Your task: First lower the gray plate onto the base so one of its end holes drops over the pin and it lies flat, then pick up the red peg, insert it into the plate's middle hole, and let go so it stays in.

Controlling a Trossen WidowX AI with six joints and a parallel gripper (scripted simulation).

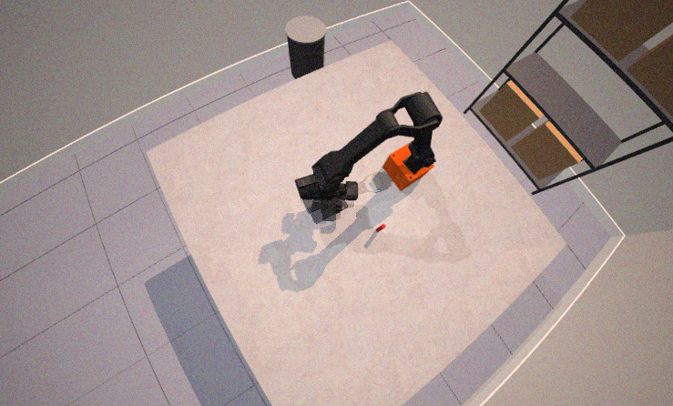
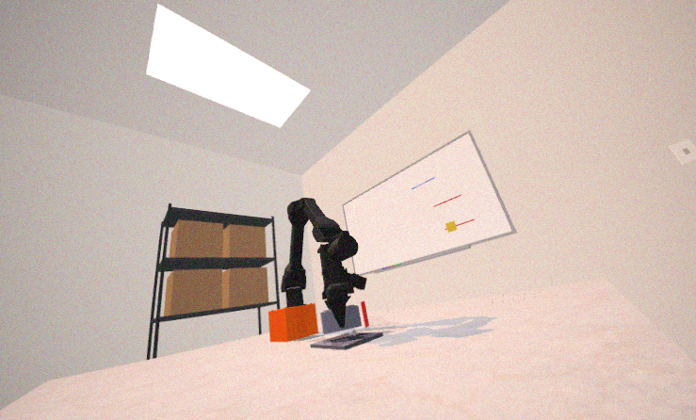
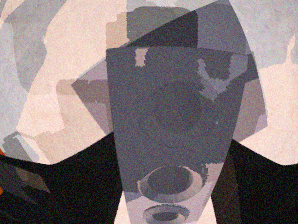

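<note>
My gripper tip is 20 mm short of the dark base, 10 mm to the right of it and 30 mm above it. From my gripper tip the other things lie so: red peg 80 mm behind, 200 mm to the left, 10 mm above; gray plate 30 mm above.
</note>
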